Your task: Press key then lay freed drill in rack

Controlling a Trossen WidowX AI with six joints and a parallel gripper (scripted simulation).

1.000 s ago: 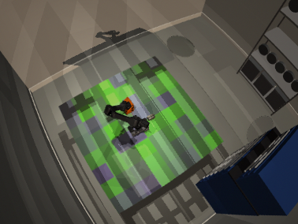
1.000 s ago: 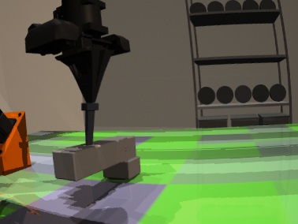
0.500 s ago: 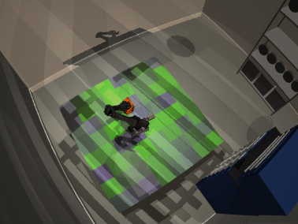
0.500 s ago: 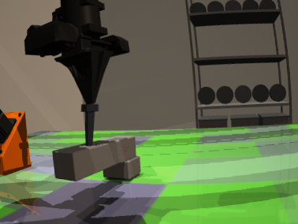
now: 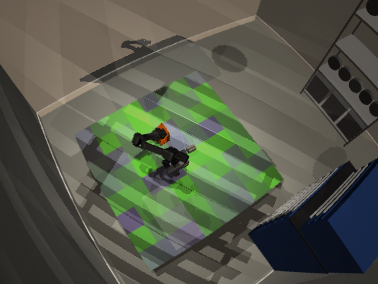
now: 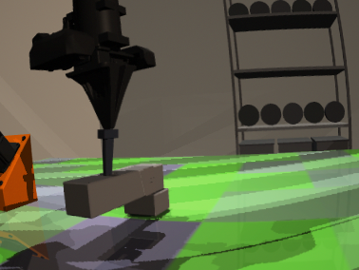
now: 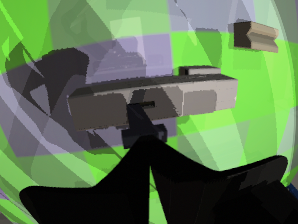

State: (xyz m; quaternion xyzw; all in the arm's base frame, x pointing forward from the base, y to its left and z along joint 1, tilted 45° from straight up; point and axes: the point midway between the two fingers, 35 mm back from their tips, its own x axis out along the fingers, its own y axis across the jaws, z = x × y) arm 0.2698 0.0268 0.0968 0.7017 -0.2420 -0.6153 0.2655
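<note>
Now: gripper tip 30 mm above the key. Round my gripper tip: rack (200 mm to the left, 110 mm below, 80 mm behind); block (80 mm below, 30 mm to the left); drill (70 mm below, 50 mm to the left).
</note>
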